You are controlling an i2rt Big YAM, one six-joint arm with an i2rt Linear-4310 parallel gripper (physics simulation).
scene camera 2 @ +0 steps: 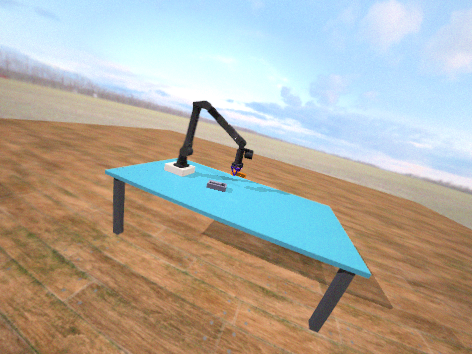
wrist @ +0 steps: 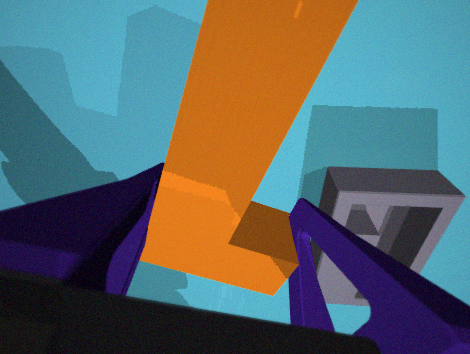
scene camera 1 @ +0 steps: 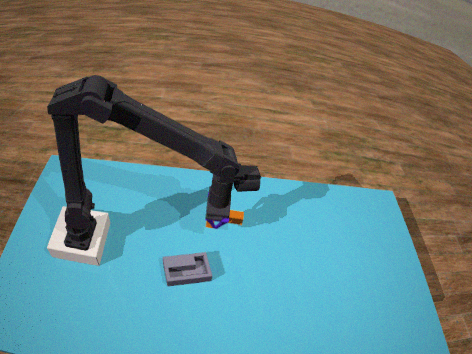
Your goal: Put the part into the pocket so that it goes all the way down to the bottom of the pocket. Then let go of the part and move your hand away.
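Frame: origin at the arm's base, x back, y right, z up, level; centimetres.
Where they show: gripper, fingertip midpoint: (scene camera 2: pixel 235 174) (wrist: pixel 232 192) (scene camera 1: pixel 215 220); arm's base, origin of the base link: (scene camera 2: pixel 181 165) (scene camera 1: pixel 81 233).
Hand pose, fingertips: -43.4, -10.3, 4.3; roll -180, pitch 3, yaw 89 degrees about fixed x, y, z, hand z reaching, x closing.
Each offset is from my fingertips to the top centre of the thing, as dx, dy, dz. Level surfaces: height alone.
The orange part @(-2.7, +0.3, +2.9) (scene camera 1: pixel 236 217) (scene camera 2: pixel 242 175) (wrist: pixel 220 125) has a long bar with a short foot at one end, which points right in the wrist view. My gripper (scene camera 1: pixel 217 224) (scene camera 2: pixel 235 172) (wrist: pixel 232 192) is shut on that footed end, with one purple finger on each side. The part hangs above the table, and its long bar runs out of the top of the wrist view. The grey block with the pocket @(+7.5, +14.5, -6.3) (scene camera 1: pixel 190 281) (scene camera 2: pixel 217 187) (wrist: pixel 395 182) lies apart from the part, nearer the camera in scene camera 1 and at the right in the wrist view. The pocket's opening is bent.
The blue table @(dz -10.0) (scene camera 1: pixel 310 280) (scene camera 2: pixel 280 210) carries the arm's white base (scene camera 1: pixel 75 253) (scene camera 2: pixel 172 168), to the left of the grey block in scene camera 1. The arm reaches over the table from it. The far table edge lies behind the gripper in scene camera 1.
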